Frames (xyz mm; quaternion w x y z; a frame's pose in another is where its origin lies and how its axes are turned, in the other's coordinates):
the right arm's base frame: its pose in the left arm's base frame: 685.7 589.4 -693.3 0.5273 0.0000 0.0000 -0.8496
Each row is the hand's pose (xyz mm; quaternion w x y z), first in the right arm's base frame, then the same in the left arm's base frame.
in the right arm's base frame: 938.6 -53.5 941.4 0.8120 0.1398 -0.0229 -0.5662
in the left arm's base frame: 221.2 -227.9 248.1 0.0529 -0.0543 0.1309 0.9885
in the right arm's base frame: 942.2 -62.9 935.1 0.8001 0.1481 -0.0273 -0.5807
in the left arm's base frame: 211.2 -227.0 241.8 0.0715 -0.0549 0.1402 0.9860
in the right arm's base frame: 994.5 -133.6 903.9 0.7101 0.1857 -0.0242 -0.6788
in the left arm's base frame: 124.6 -242.5 210.6 0.2023 -0.0774 0.1705 0.9613
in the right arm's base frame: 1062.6 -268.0 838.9 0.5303 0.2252 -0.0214 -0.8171
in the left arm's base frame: -26.1 -243.9 145.6 0.4146 -0.1006 0.2026 0.8814
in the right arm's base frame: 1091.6 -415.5 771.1 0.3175 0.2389 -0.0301 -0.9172
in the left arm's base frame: -171.1 -204.4 77.8 0.6119 -0.1004 0.2189 0.7534
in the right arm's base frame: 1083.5 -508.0 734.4 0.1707 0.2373 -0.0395 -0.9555
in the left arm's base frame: -250.4 -156.1 41.1 0.7218 -0.0916 0.2225 0.6489
